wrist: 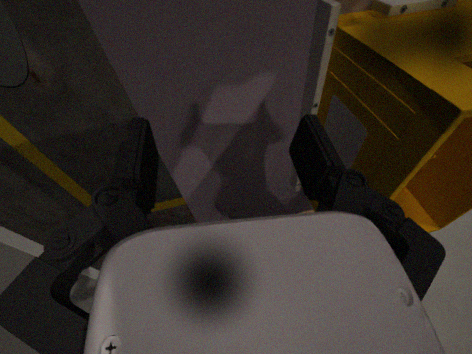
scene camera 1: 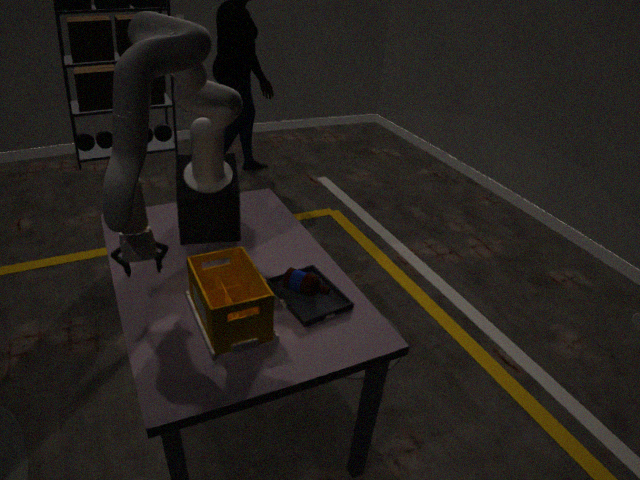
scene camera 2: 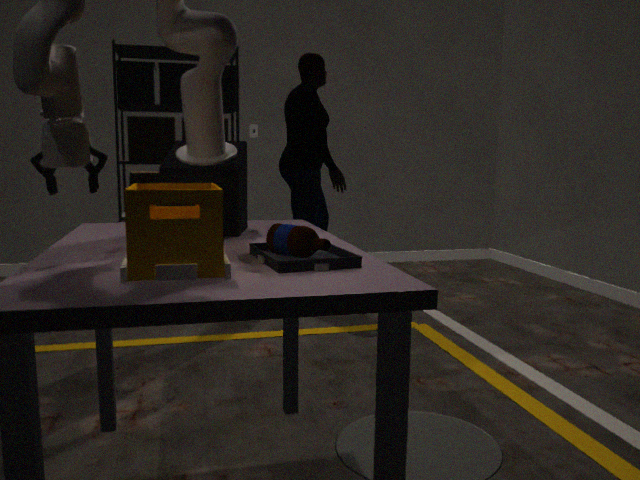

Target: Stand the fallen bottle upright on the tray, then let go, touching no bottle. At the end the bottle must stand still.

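Observation:
A dark brown bottle (scene camera 1: 310,284) (scene camera 2: 299,241) with a blue label lies on its side on the black tray (scene camera 1: 326,311) (scene camera 2: 341,261). Its neck points to the right in both scene views. My gripper (scene camera 1: 143,271) (scene camera 2: 72,191) (wrist: 227,134) is open with nothing between its fingers. It points down and hangs above the left side of the table, behind and left of the crate, well apart from the bottle. The bottle and the tray do not show in the wrist view.
A yellow crate (scene camera 1: 240,330) (scene camera 2: 175,240) (wrist: 400,150) with tall walls stands on the table (scene camera 1: 320,356) (scene camera 2: 310,289), between my gripper and the tray. The black base block (scene camera 1: 209,219) is at the back. A person (scene camera 1: 236,62) (scene camera 2: 306,129) stands behind the table, near a shelf rack (scene camera 2: 149,50).

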